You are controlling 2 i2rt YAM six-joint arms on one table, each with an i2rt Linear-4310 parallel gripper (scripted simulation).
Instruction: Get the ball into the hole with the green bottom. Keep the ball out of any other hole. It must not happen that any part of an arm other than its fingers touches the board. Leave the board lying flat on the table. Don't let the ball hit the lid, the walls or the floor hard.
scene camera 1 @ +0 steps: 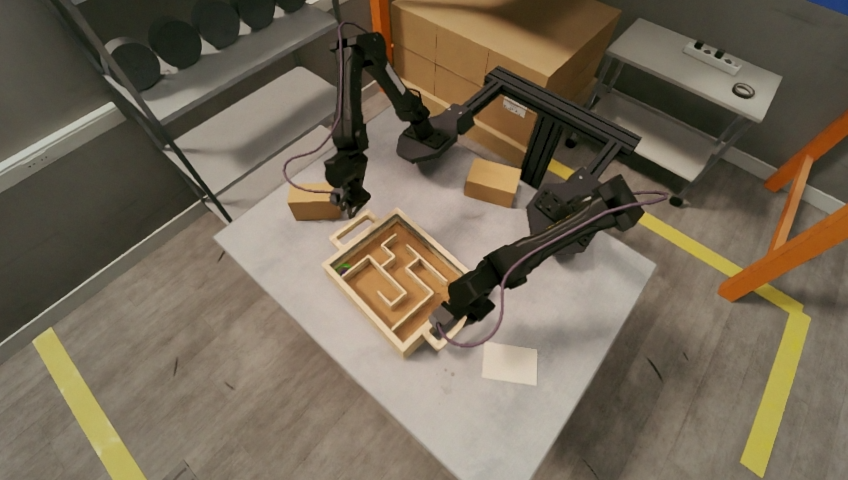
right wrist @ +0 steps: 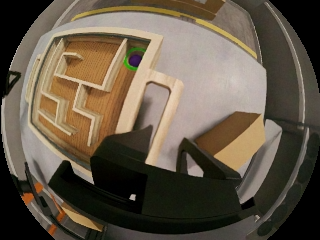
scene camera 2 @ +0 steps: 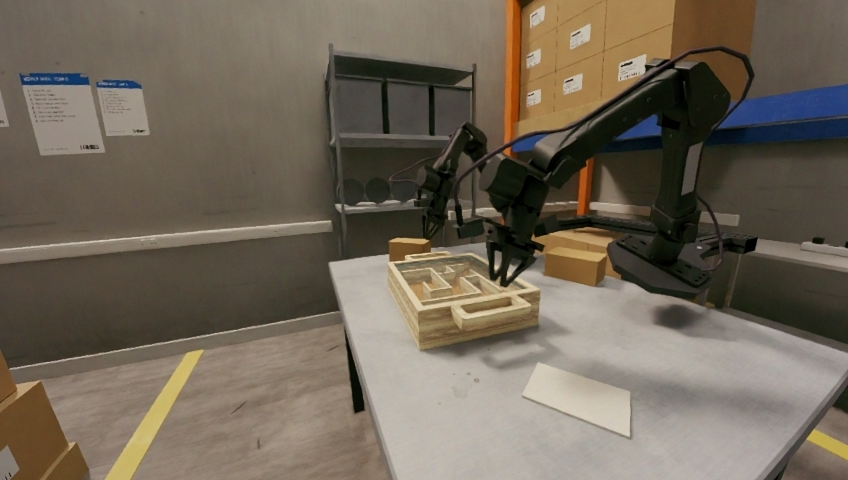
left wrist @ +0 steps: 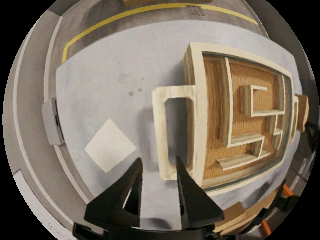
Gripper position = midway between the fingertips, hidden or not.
Observation:
In view: my left gripper (scene camera 2: pixel 497 283), my right gripper (scene camera 2: pixel 426 238), a white card (scene camera 2: pixel 607 407) and a wooden maze board (scene camera 1: pixel 395 274).
The white card shows as well in scene camera 1 (scene camera 1: pixel 501 362) and in the left wrist view (left wrist: pixel 109 146). The wooden maze board also shows in the right wrist view (right wrist: pixel 89 82), in scene camera 2 (scene camera 2: pixel 430 289) and in the left wrist view (left wrist: pixel 243 115). My left gripper also shows in scene camera 1 (scene camera 1: pixel 458 321) and in the left wrist view (left wrist: pixel 158 160).

